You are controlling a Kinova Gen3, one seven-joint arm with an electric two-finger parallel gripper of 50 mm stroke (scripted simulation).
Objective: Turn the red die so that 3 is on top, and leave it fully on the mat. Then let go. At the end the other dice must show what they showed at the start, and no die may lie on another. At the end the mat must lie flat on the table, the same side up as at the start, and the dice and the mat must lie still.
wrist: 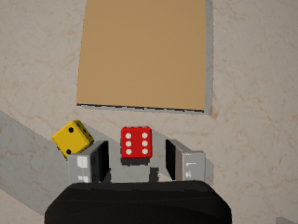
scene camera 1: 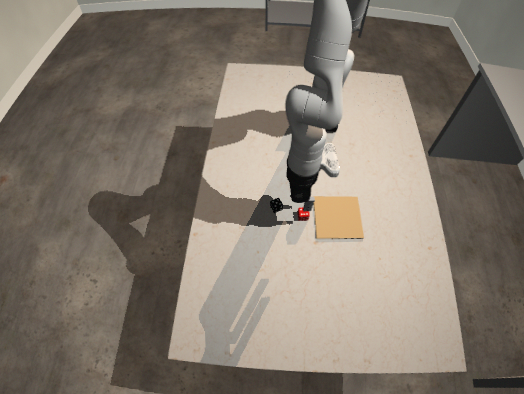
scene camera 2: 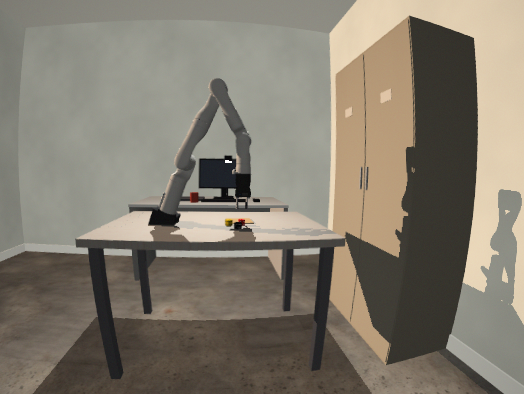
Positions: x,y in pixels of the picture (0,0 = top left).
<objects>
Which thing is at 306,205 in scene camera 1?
My gripper.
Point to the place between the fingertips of my gripper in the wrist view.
At 137,154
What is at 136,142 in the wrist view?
A red die.
</objects>
